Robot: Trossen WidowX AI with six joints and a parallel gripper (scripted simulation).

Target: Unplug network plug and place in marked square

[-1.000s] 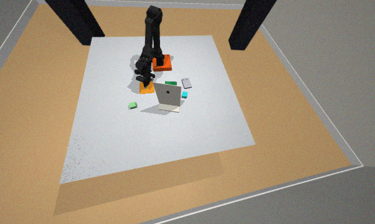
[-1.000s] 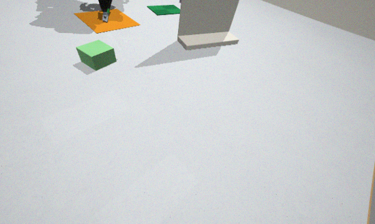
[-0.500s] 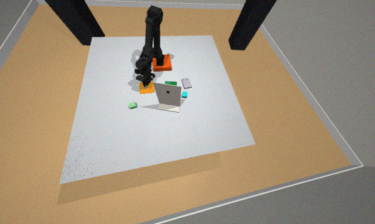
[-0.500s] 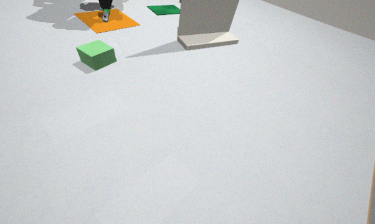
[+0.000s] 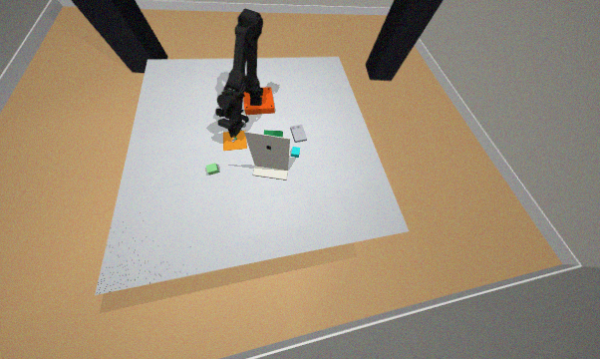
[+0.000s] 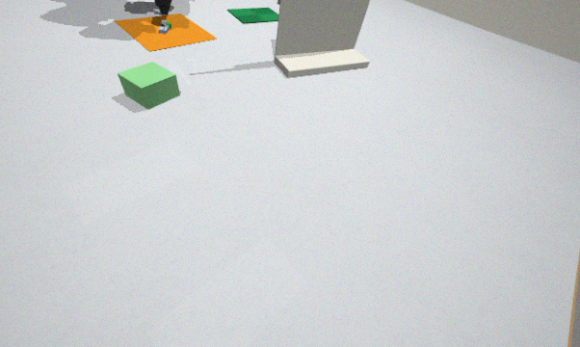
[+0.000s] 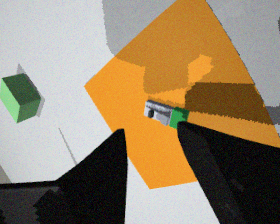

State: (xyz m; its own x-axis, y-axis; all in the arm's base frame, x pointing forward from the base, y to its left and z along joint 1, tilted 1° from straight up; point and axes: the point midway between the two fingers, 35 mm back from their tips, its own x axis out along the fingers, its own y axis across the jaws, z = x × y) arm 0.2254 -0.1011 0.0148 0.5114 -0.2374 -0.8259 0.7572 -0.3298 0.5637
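The green plug lies 20 mm below my gripper tip. From my gripper tip the other things lie so: light green cube: 180 mm ahead, 90 mm to the right, 20 mm below; orange square: 30 mm below; dark green patch: 30 mm behind, 210 mm to the left, 30 mm below.
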